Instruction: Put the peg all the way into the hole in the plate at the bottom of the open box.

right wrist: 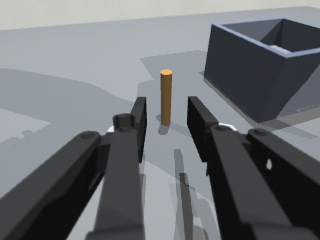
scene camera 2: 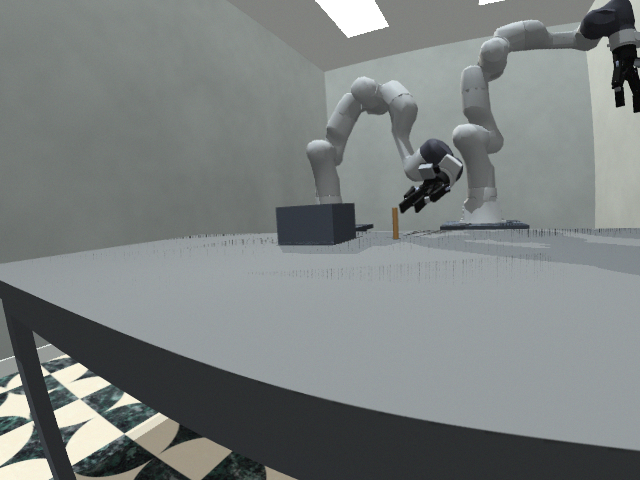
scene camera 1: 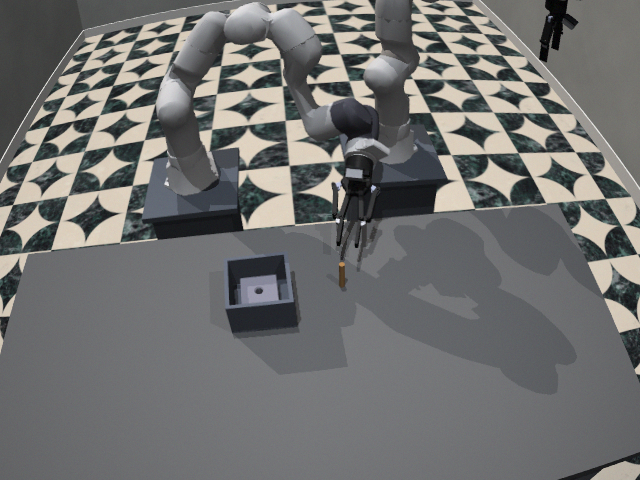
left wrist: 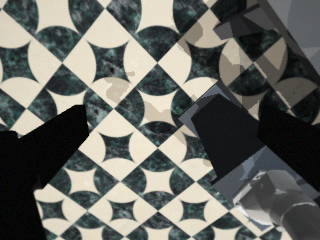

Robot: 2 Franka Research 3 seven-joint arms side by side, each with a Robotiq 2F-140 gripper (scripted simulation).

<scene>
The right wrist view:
my right gripper: 167, 110
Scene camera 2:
my right gripper: 408, 208
dark blue-grey box: 325, 224
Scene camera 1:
my right gripper: 347, 244
dark blue-grey box: 279, 314
pale plate: 262, 288
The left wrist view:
my left gripper: 173, 121
</scene>
